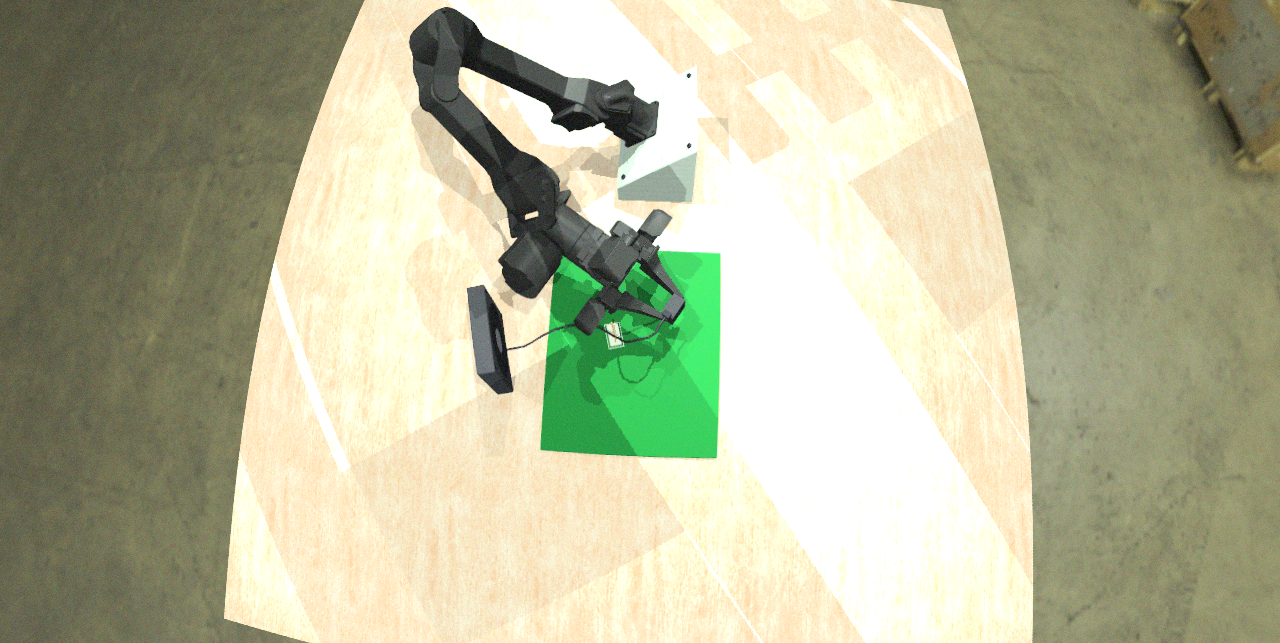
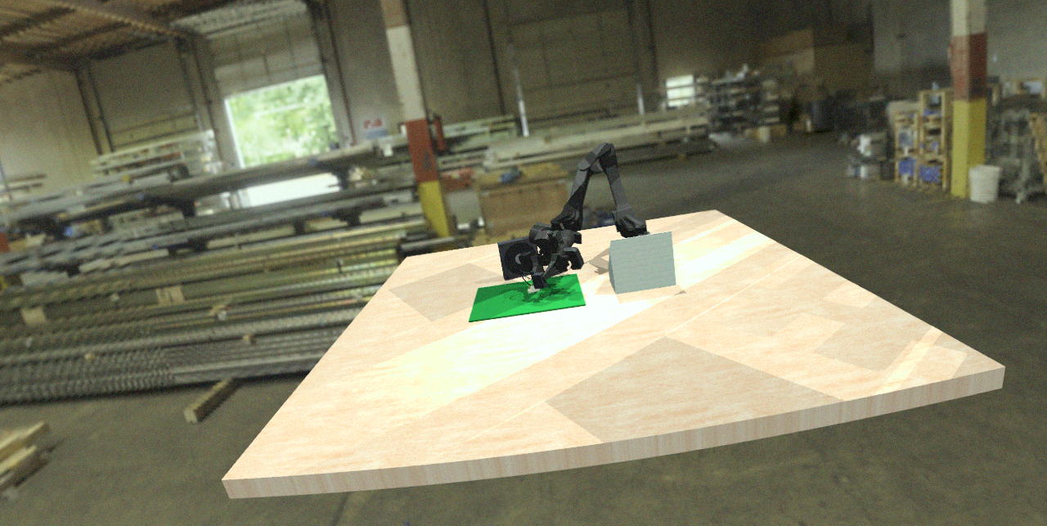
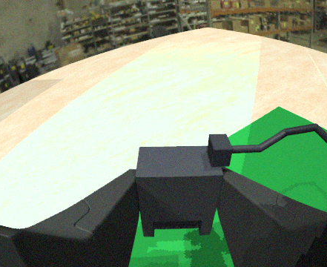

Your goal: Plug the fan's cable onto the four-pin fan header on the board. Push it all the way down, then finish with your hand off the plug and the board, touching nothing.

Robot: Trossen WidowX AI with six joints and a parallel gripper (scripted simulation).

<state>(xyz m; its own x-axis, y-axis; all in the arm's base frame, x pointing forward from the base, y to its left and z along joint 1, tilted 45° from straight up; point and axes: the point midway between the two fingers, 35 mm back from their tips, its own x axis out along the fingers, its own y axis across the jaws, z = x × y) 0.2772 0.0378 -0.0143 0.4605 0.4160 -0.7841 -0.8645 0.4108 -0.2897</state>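
The white four-pin fan header lies 80 mm to the right of my gripper tip, 70 mm below it and 20 mm ahead of it. The rest, counted from my gripper tip: dark grey fan plug (10 mm below); green board (80 mm below, 50 mm to the right, 40 mm ahead); black fan (230 mm to the right, 60 mm ahead, 10 mm below).
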